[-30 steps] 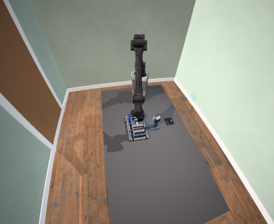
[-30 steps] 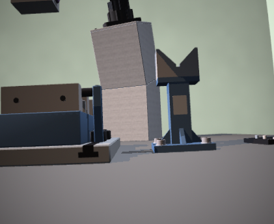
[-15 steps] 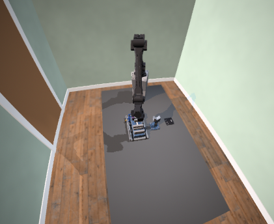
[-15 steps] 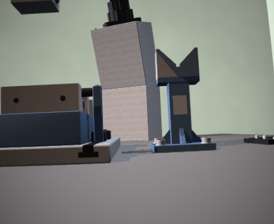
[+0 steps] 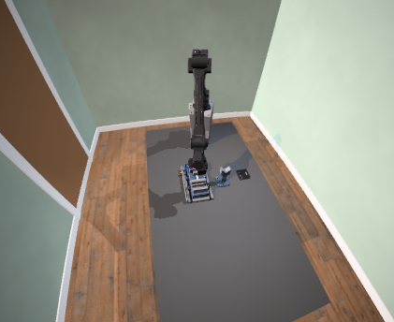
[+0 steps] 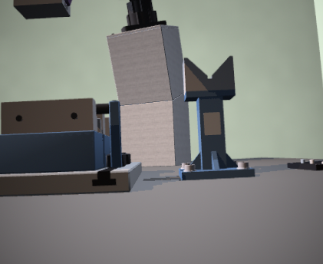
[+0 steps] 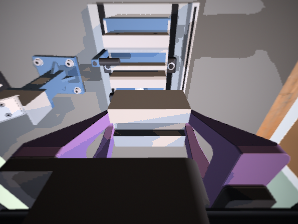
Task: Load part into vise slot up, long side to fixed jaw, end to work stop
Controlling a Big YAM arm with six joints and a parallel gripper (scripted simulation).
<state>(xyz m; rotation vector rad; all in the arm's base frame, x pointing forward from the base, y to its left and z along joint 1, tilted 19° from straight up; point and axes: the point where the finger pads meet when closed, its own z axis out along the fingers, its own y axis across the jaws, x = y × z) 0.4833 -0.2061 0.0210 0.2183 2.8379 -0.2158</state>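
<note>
My hand is 16 cm above the fixed jaw, 4 cm short of it and 1 cm to the right of it. The rest, counted from my hand: dark work stop rod: 14 cm below, 6 cm to the left, 2 cm ahead; moving jaw: 16 cm below, 3 cm behind, 2 cm to the left; part: right at my hand.
</note>
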